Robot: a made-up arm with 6 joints.
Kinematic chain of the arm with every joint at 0, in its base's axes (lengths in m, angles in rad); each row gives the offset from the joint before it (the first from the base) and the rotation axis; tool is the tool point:
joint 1: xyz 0 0 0.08 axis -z
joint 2: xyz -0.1 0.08 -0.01 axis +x
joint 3: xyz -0.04 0 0.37 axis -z
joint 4: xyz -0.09 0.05 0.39 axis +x
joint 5: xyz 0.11 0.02 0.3 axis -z
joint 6: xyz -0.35 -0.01 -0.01 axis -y
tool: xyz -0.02 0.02 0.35
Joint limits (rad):
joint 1: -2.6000..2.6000
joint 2: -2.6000..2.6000
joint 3: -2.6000..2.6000
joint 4: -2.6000..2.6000
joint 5: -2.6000..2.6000
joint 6: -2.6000..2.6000
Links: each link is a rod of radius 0.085 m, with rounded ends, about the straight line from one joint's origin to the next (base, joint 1, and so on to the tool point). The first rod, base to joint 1, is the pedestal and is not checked.
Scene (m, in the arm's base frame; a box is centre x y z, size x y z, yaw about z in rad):
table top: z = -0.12
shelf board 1: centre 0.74 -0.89 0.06 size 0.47 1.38 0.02 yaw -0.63
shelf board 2: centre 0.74 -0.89 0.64 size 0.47 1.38 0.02 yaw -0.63
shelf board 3: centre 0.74 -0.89 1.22 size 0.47 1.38 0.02 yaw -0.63
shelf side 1: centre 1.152 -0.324 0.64 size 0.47 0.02 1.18 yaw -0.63
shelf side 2: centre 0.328 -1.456 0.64 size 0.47 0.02 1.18 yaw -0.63
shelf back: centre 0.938 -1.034 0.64 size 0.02 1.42 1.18 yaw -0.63
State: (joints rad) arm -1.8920 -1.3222 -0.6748 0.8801 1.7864 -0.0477
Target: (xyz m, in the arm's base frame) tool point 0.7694 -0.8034 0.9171
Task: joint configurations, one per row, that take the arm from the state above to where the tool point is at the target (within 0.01 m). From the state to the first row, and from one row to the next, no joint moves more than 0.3 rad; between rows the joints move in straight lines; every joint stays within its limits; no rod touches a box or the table.
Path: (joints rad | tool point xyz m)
1: -1.6607 -1.0366 -0.5902 1.0503 1.6538 -0.1000 | -1.1521 -0.0119 0.9833
2: -1.4294 -0.7510 -0.5055 1.2205 1.5211 -0.1524 | -0.6726 0.1795 1.2718
3: -1.1981 -0.4654 -0.4209 1.3907 1.3885 -0.2047 | -0.1479 0.1118 1.3457
4: -0.9668 -0.1798 -0.3363 1.5609 1.2559 -0.2570 | 0.2365 -0.1662 1.2103
5: -0.7355 0.1058 -0.2517 1.7311 1.1232 -0.3093 | 0.3702 -0.5123 0.9171
6: -0.8287 0.3875 -0.2451 1.4694 1.1667 -0.0432 | 0.5749 -0.6807 0.9439
7: -0.9218 0.6692 -0.2385 1.2078 1.2102 0.2230 | 0.7693 -0.8034 0.9171

